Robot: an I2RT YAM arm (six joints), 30 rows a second.
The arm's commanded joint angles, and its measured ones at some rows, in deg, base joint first. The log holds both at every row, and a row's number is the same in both.
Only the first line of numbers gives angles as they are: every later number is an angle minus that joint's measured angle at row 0.
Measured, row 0:
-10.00 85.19 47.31 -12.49 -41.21 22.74
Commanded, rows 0 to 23:
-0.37 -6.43 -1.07 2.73 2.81 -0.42
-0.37 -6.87 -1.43 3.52 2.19 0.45
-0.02 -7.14 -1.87 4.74 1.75 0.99
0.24 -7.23 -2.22 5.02 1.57 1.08
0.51 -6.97 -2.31 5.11 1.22 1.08
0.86 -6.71 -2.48 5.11 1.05 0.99
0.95 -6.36 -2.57 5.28 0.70 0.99
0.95 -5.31 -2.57 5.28 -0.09 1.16
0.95 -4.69 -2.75 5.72 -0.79 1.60
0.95 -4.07 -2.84 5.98 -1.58 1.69
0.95 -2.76 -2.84 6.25 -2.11 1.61
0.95 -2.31 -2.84 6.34 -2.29 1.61
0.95 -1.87 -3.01 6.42 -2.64 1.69
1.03 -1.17 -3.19 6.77 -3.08 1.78
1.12 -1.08 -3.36 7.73 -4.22 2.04
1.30 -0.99 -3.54 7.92 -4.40 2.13
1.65 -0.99 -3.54 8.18 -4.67 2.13
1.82 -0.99 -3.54 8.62 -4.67 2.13
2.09 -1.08 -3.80 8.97 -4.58 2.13
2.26 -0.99 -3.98 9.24 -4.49 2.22
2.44 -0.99 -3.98 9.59 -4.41 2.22
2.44 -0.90 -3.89 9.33 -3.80 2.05
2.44 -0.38 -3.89 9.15 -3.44 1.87
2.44 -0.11 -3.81 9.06 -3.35 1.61
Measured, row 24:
2.03 -1.03 -3.54 6.93 -2.38 1.97
